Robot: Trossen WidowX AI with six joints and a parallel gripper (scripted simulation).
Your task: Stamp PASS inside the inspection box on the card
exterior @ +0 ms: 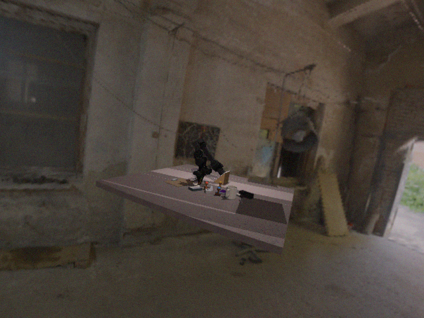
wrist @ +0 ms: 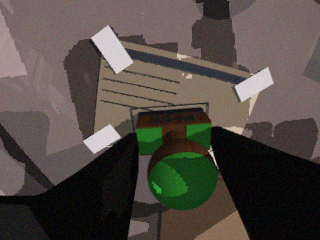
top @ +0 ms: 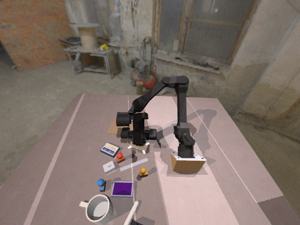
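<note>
Right now my gripper tip is right at the green stamp. Also, from my gripper tip: red stamp 100 mm ahead, 100 mm to the left; card 10 mm to the left, 20 mm below; ruler 20 mm ahead, 120 mm to the left, 20 mm below.
</note>
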